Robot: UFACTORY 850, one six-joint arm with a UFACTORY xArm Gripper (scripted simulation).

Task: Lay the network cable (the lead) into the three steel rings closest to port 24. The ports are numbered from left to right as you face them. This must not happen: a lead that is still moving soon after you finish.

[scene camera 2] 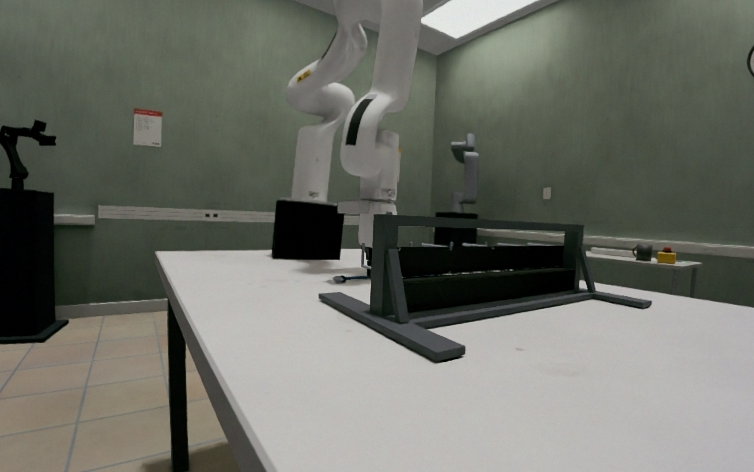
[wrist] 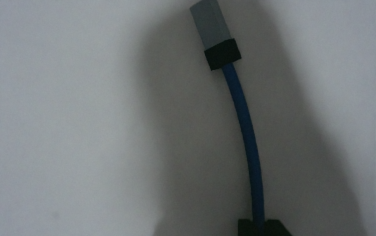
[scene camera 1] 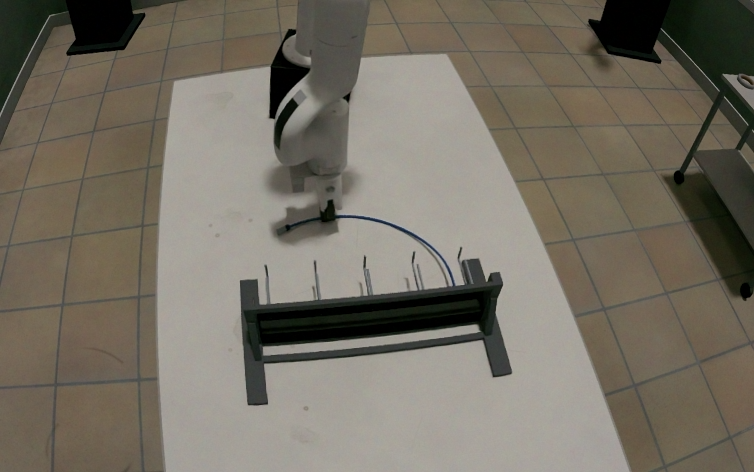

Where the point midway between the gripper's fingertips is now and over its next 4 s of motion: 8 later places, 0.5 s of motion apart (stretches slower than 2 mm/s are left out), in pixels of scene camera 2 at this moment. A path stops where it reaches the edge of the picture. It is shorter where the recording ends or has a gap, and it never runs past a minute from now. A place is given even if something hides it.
My gripper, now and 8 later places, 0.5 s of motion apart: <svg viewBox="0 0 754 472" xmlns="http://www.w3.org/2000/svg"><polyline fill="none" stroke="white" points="374,277 374,273 375,267 375,262 375,260 375,255 375,245 376,235 376,226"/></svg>
